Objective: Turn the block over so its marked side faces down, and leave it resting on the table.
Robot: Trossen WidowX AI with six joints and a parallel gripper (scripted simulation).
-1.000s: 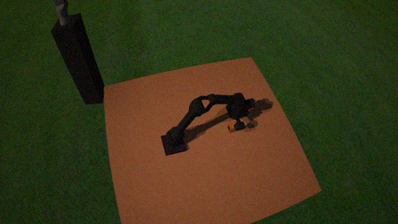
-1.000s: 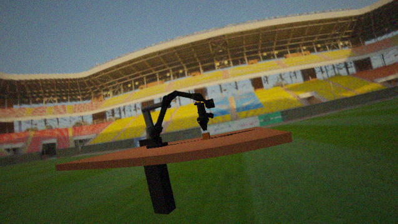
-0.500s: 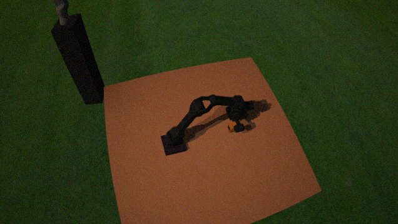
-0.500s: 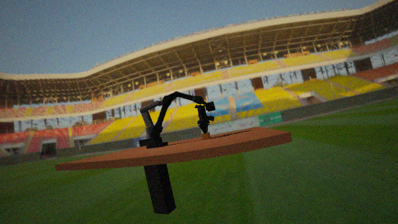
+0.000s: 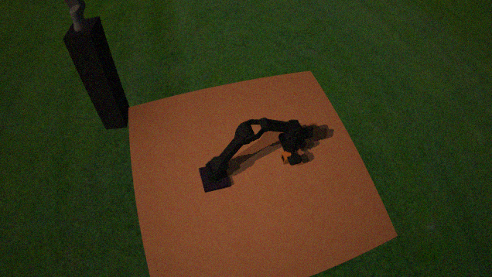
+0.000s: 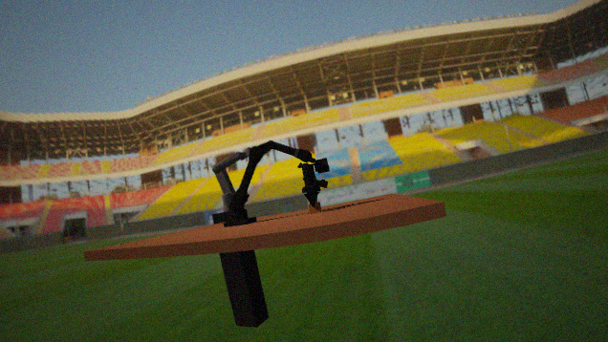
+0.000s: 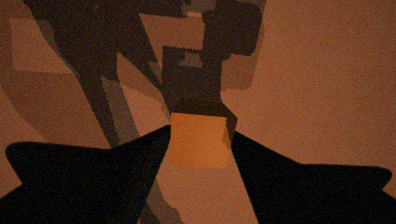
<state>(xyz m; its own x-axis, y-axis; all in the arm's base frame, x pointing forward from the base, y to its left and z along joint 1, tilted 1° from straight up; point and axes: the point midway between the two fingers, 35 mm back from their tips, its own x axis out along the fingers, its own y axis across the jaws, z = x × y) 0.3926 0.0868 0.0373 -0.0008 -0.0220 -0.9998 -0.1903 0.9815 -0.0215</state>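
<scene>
My gripper tip is 10 mm past the block and 10 mm above it.
</scene>
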